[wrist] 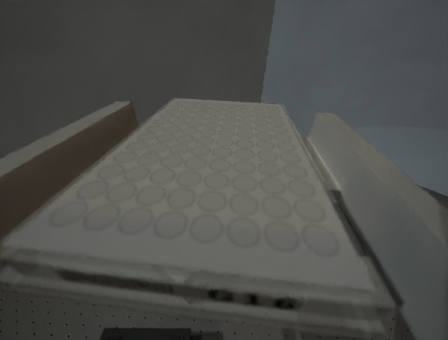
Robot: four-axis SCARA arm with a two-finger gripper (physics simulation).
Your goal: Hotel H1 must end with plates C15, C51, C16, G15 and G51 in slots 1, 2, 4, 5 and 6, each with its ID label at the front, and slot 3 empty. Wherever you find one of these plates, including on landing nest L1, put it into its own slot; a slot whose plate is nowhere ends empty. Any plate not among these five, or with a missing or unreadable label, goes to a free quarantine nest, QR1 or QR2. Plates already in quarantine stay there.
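Frame: origin at the arm's base, x ahead, y left, z up, level; millimetres.
Seen in the pictures: gripper, fingertip midpoint: (221,124).
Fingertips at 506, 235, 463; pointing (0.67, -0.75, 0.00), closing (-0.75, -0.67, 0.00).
A point is followed by its place in that frame, as x, y, z.
A pale plate with rows of round wells (215,182) {465, 275, 466} fills the middle of the wrist view and looks level. My gripper (221,124) {506, 235, 463} is shut on this plate, with one pale finger along each long side. A label strip runs along the plate's near edge, with a dark bar at left and several dark characters right of centre. The characters are too blurred to read. Hotel H1, landing nest L1 and the quarantine nests cannot be made out in this view.
A perforated surface (65,315) {744, 462, 13} shows below the plate's near edge. A dark block (147,334) {579, 341, 63} stands at the bottom edge. A dark grey surface (130,45) rises behind at left, and blue-grey background (355,55) shows at right.
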